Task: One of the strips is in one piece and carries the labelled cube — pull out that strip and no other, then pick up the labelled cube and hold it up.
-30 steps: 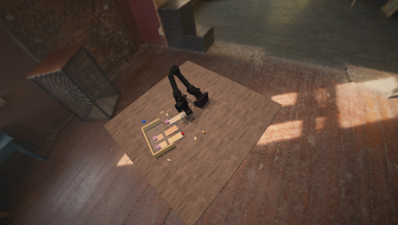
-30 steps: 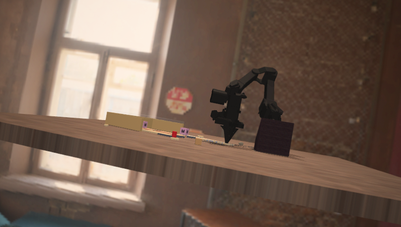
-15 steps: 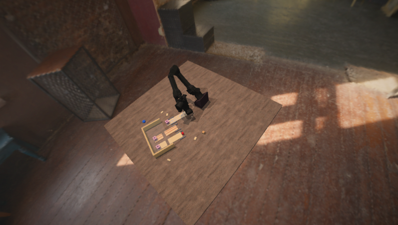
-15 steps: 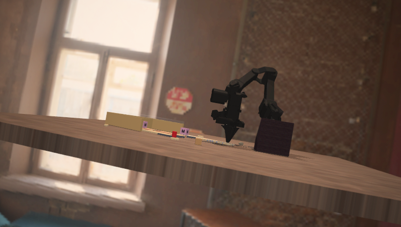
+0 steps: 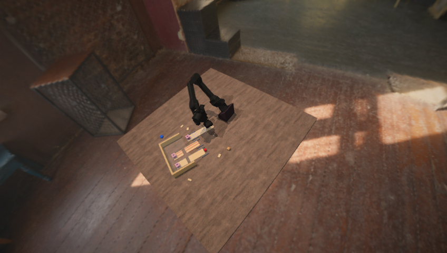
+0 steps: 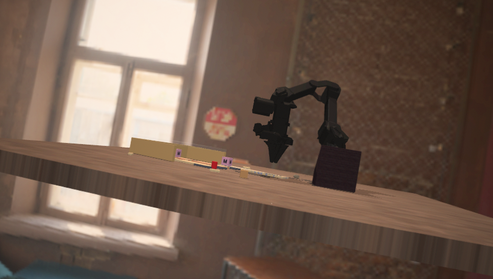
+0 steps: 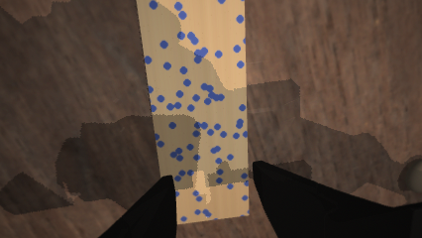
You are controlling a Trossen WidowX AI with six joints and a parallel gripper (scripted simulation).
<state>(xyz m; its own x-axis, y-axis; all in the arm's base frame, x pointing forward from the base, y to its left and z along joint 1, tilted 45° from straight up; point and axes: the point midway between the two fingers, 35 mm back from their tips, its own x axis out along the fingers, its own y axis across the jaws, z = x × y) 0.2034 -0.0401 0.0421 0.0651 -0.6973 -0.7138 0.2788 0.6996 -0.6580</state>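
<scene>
My gripper tip is now 7 cm short of the blue-dotted strip, 2 cm to the left of it and 4 cm above it. Round my gripper tip: plain strip: 25 cm ahead, 11 cm to the left, 4 cm below; then red-striped strip: 22 cm ahead, 3 cm to the left, 4 cm below; then red cylinder: 17 cm ahead, 14 cm to the left, 4 cm below.
</scene>
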